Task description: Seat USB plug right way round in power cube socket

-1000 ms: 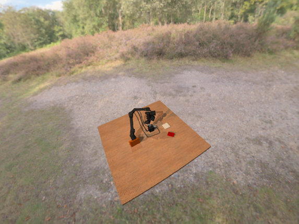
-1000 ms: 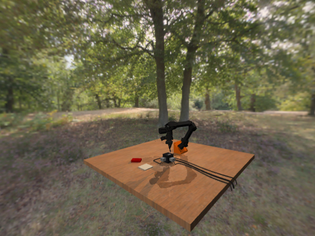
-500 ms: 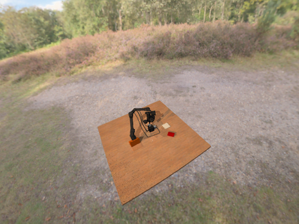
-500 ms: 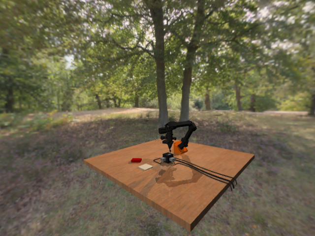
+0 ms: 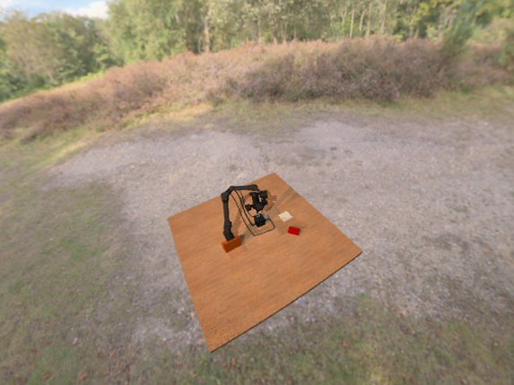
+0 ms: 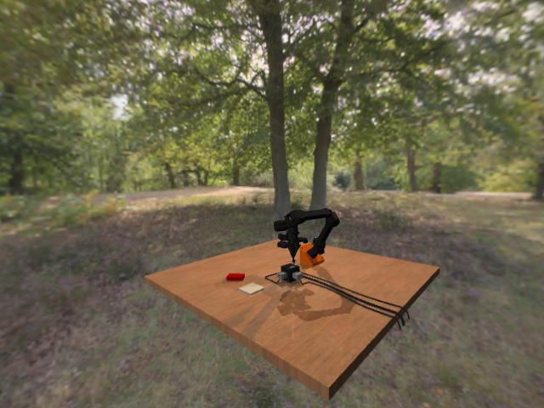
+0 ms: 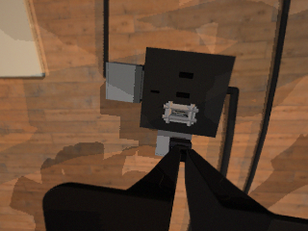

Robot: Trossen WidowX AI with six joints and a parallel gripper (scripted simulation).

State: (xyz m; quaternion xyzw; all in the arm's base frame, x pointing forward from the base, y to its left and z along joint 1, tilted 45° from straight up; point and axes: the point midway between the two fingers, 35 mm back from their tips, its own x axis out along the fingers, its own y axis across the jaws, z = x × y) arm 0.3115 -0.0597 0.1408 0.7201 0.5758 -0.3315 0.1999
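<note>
Right now the USB plug is 1 cm below my gripper tip. From my gripper tip the other things lie so: beige tile (22 cm ahead, 12 cm to the right, 13 cm below); then red block (16 cm ahead, 30 cm to the right, 12 cm below).
</note>
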